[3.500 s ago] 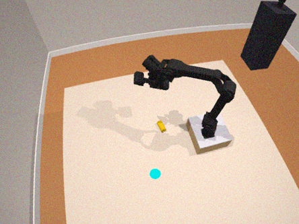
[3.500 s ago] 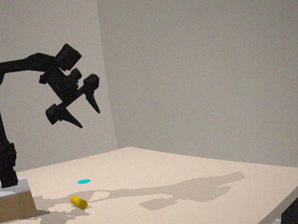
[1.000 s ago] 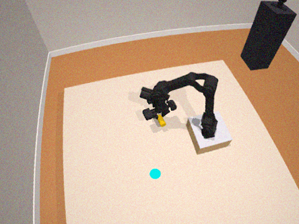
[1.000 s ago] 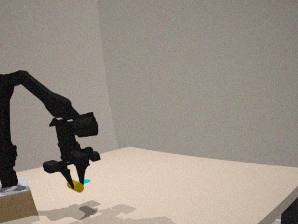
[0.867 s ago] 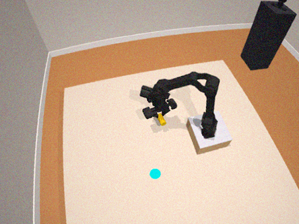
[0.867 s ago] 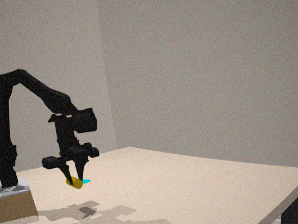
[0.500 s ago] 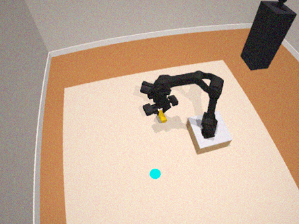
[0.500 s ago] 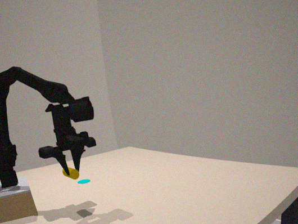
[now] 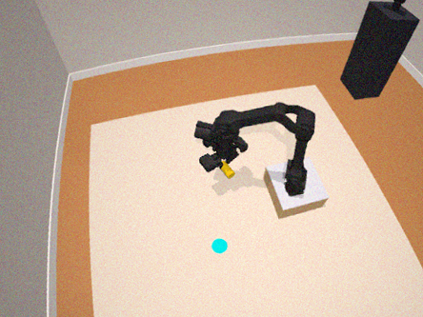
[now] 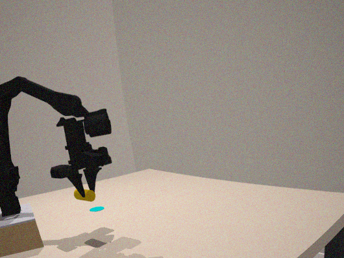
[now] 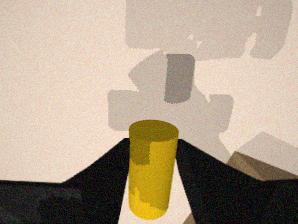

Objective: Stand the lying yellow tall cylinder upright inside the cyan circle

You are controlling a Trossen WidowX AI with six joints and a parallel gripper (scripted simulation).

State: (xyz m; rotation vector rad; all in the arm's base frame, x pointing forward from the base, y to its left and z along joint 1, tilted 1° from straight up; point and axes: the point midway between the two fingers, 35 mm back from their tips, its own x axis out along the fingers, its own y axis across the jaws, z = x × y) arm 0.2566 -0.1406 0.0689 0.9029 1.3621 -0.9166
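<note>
Now: gripper tip 1 cm past the yellow tall cylinder and 2 cm to the right of it. Also, from my gripper tip: cyan circle 7 cm ahead, 28 cm to the left, 13 cm below.
</note>
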